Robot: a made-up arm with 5 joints.
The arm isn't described. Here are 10 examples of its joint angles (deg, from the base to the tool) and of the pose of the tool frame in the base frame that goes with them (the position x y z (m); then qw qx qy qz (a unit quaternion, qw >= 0)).
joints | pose
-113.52 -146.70 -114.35 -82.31 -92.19 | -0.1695 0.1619 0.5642 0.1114 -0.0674 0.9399 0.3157
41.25 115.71 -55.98 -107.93 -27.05 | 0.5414 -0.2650 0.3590 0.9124 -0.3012 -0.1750 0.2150
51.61 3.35 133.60 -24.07 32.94 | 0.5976 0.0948 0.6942 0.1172 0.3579 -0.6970 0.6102
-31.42 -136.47 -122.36 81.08 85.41 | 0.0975 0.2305 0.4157 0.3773 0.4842 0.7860 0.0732
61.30 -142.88 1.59 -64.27 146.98 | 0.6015 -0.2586 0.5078 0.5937 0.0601 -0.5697 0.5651
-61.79 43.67 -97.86 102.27 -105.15 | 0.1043 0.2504 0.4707 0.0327 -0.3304 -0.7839 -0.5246
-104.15 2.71 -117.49 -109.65 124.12 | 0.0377 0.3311 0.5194 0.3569 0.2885 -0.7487 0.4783
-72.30 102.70 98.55 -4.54 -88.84 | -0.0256 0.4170 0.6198 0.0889 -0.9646 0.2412 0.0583
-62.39 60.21 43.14 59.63 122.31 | 0.1092 0.2426 0.5674 0.8687 -0.4257 0.1273 0.2188
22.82 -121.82 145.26 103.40 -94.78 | 0.4060 0.0262 0.6004 0.4845 -0.6384 0.5970 -0.0346
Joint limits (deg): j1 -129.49..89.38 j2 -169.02..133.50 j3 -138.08..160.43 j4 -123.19..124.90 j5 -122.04..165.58
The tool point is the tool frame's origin. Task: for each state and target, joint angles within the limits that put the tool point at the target. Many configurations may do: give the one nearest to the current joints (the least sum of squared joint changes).
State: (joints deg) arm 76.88 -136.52 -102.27 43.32 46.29
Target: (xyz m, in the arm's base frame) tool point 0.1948 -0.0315 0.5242
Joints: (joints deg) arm 75.14 -152.94 -86.73 40.12 40.50
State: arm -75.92 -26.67 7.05 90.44 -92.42
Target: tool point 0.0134 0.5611 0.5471
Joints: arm -59.37 -29.04 -3.41 87.63 -88.63
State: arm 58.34 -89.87 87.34 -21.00 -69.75
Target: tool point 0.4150 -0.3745 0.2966
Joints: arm 79.39 -118.62 67.51 -15.63 -52.94
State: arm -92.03 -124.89 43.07 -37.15 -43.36
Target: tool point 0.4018 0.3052 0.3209
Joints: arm -51.75 -123.53 3.69 -52.80 -32.36
